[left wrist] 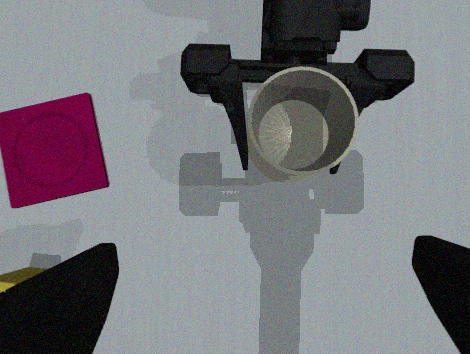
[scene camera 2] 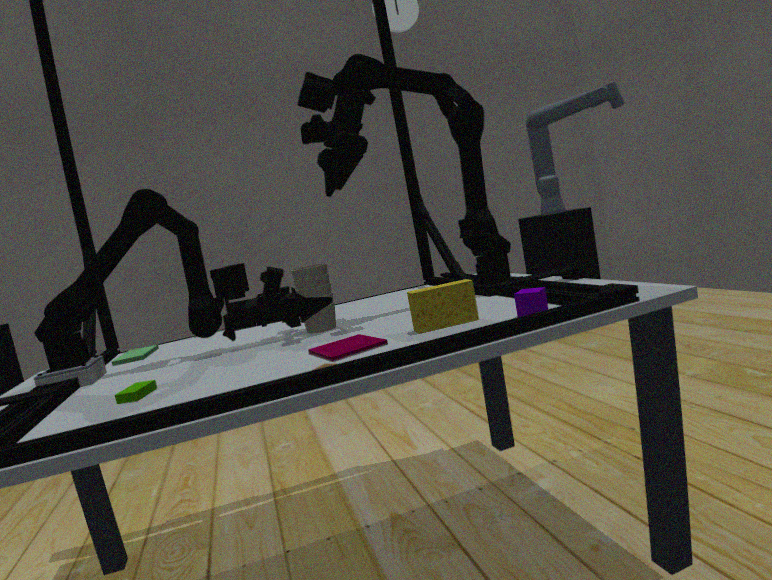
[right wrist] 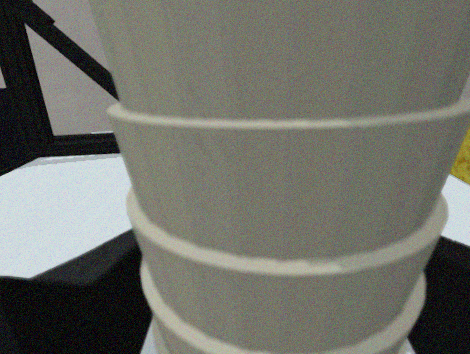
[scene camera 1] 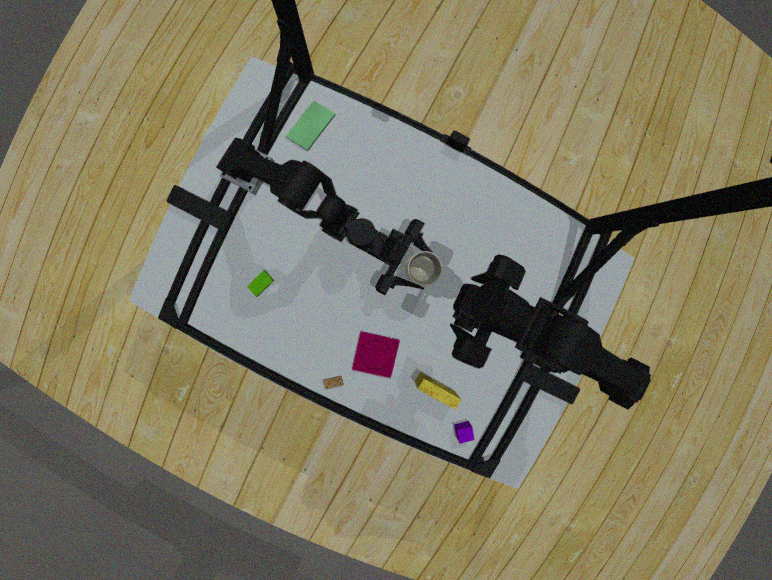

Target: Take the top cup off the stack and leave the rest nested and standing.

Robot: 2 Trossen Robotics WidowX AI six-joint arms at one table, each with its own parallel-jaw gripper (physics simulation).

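Where they show: left gripper, between the fingertips: (left wrist: 265, 253) (scene camera 2: 333, 193); right gripper, between the fingertips: (scene camera 2: 329, 297) (scene camera 1: 431, 274); left arm's base, origin of its link: (scene camera 2: 495, 281); right arm's base, origin of its link: (scene camera 2: 69, 365) (scene camera 1: 245, 166).
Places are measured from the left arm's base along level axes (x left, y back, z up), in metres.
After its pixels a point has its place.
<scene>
A stack of beige nested cups (scene camera 1: 424, 267) @(x -0.053, y -0.393, z 0.063 m) (scene camera 2: 315, 296) (left wrist: 304, 84) @(x -0.054, y -0.428, z 0.092 m) (right wrist: 269, 175) stands upright near the middle of the grey table (scene camera 1: 453, 190) @(x -0.269, y -0.394, z -0.021 m). My right gripper (scene camera 1: 411, 260) (scene camera 2: 317, 305) @(x -0.046, y -0.369, z 0.041 m) (left wrist: 288, 171) @(x -0.046, y -0.369, z 0.041 m) reaches in low from the left and its fingers are closed against both sides of the stack's lower part. In the right wrist view the cup walls and rims fill the picture. My left gripper (scene camera 1: 460, 322) (scene camera 2: 332, 184) @(x -0.011, y -0.326, z 0.249 m) is open and empty, high above the table to the right of the stack, looking down into the top cup.
A magenta flat square (scene camera 1: 376, 353) @(x 0.184, y -0.405, z -0.014 m) (scene camera 2: 347, 346) @(x 0.204, y -0.408, z -0.013 m) (left wrist: 75, 144) @(x 0.162, y -0.409, z -0.013 m), a yellow block (scene camera 1: 439, 391) @(x 0.200, y -0.235, z 0.049 m) (scene camera 2: 442, 305) @(x 0.220, y -0.238, z 0.017 m), a purple cube (scene camera 1: 464, 432) @(x 0.282, y -0.116, z 0.019 m) (scene camera 2: 530, 300) @(x 0.304, y -0.121, z 0.006 m) and a small tan block (scene camera 1: 333, 381) @(x 0.295, y -0.474, z -0.013 m) lie toward the front edge. A green brick (scene camera 1: 261, 282) @(x 0.139, y -0.737, z -0.007 m) (scene camera 2: 135, 391) @(x 0.175, y -0.736, z -0.007 m) and a light green plate (scene camera 1: 310, 124) @(x -0.276, y -0.796, z -0.011 m) lie on the left.
</scene>
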